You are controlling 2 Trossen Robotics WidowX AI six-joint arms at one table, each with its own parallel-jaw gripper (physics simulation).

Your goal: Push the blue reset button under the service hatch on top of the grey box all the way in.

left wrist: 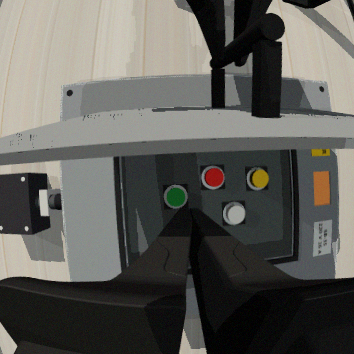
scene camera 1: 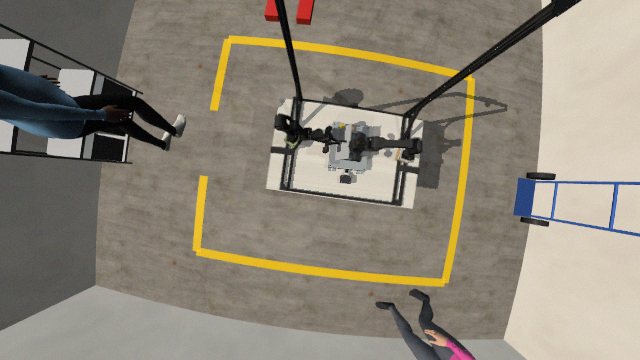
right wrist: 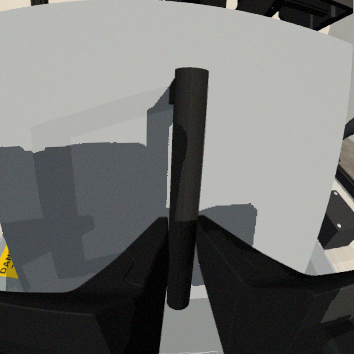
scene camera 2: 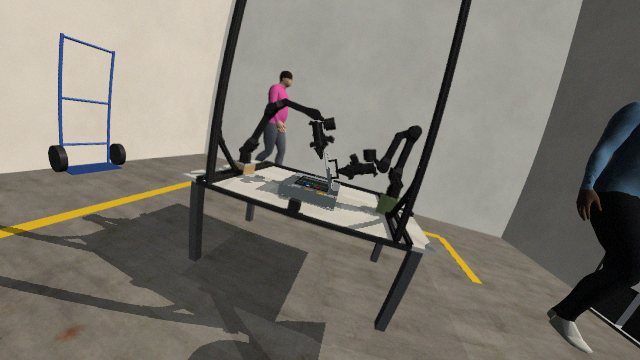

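Observation:
The grey box (scene camera 1: pixel 340 164) (scene camera 2: pixel 309 196) (left wrist: pixel 90 215) stands on the table. Its hatch (scene camera 2: pixel 328 169) (left wrist: pixel 175 138) (right wrist: pixel 280 130) stands upright. My right gripper (scene camera 2: pixel 340 171) (right wrist: pixel 180 224) is shut on the black hatch handle (left wrist: pixel 266 80) (right wrist: pixel 190 140). My left gripper (scene camera 2: pixel 321 156) (left wrist: pixel 187 216) is shut and empty, pointing down above the open recess on the side of the hatch away from the handle. In the left wrist view its tips appear beside the green button (left wrist: pixel 175 196); red, yellow and white buttons show too. The blue button does not show there; the fingers cover part of the recess.
A black device (scene camera 1: pixel 345 178) (scene camera 2: pixel 294 205) (left wrist: pixel 17 202) (right wrist: pixel 340 220) sits beside the box. A tan block (scene camera 2: pixel 246 168) and a green block (scene camera 2: pixel 386 203) lie near the arm bases. Black frame posts (scene camera 2: pixel 227 80) rise from the table. A person in pink (scene camera 2: pixel 278 97) stands behind it.

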